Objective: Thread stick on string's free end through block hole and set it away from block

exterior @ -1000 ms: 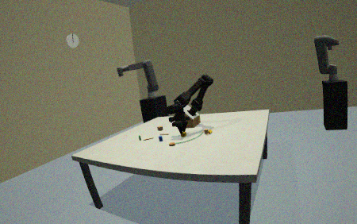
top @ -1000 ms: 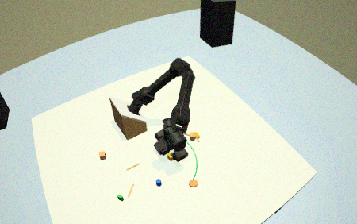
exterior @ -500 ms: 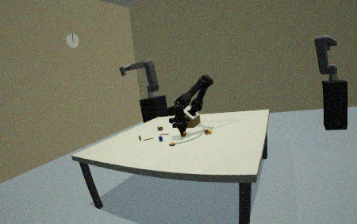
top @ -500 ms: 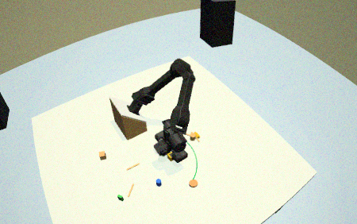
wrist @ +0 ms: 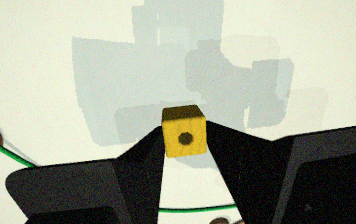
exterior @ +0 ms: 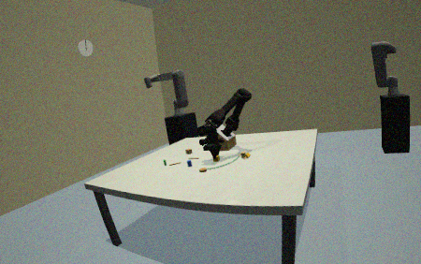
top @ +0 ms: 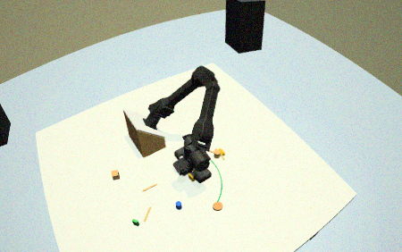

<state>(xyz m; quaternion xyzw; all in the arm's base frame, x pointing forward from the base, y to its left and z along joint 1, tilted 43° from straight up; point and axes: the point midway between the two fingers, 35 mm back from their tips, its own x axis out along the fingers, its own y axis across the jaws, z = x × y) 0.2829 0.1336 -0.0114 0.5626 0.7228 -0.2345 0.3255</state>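
Now: the thin wooden stick 110 mm behind my gripper tip, 100 mm to the left of it and 20 mm below it. Round my gripper tip: yellow block (right at my gripper tip); then blue cylinder (120 mm ahead, 110 mm to the right); then tan cylinder (150 mm to the left, 70 mm behind).
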